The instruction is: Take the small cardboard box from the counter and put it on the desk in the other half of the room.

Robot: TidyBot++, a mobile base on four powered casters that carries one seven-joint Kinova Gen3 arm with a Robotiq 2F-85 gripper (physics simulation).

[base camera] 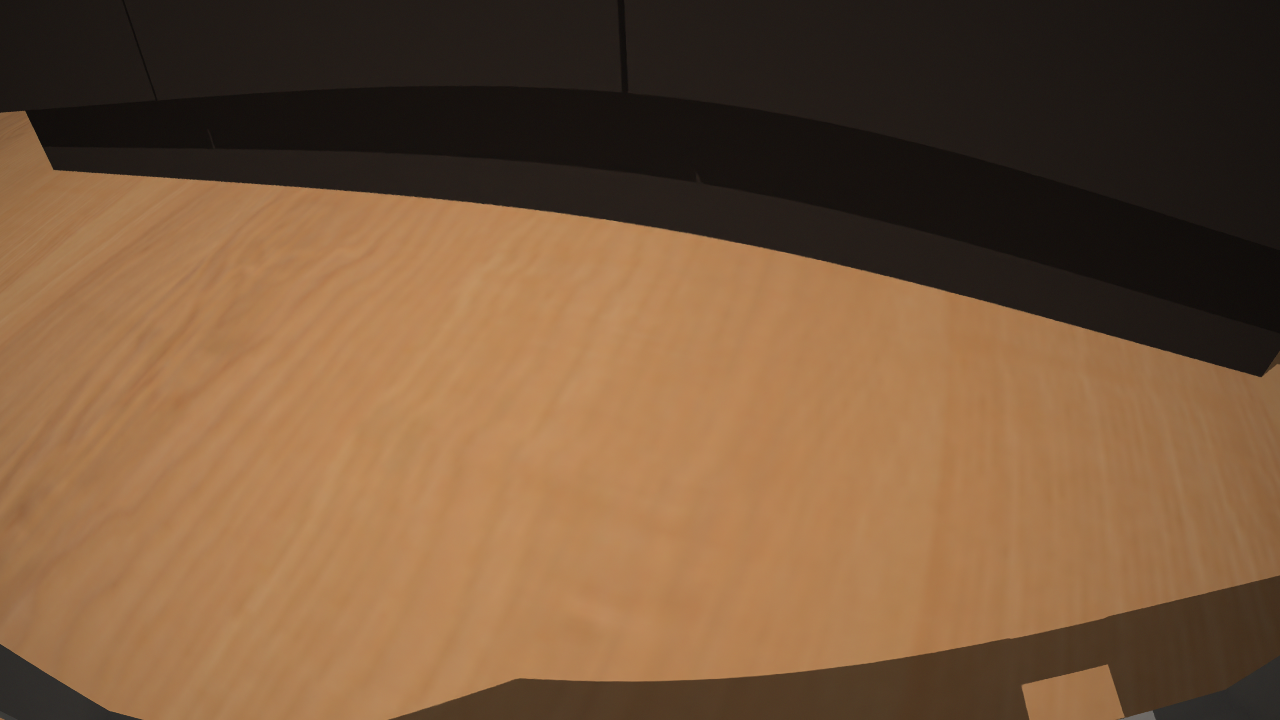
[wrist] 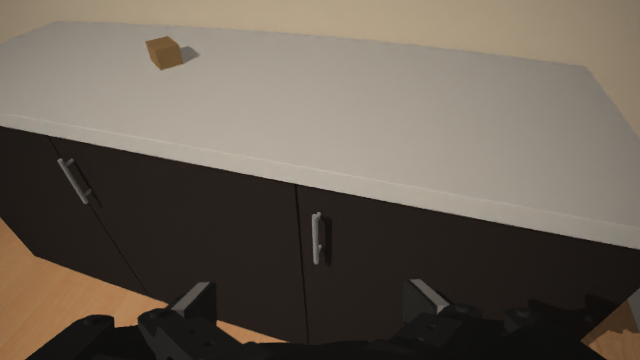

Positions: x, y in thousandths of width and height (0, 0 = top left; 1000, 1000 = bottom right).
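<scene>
A counter (base camera: 864, 238) is visible, also in the wrist view (wrist: 482, 490). A brown cardboard box (wrist: 259, 149) is visible too; in the base camera view the box is out of frame. My gripper (wrist: 485, 840) is in sight as well.
</scene>
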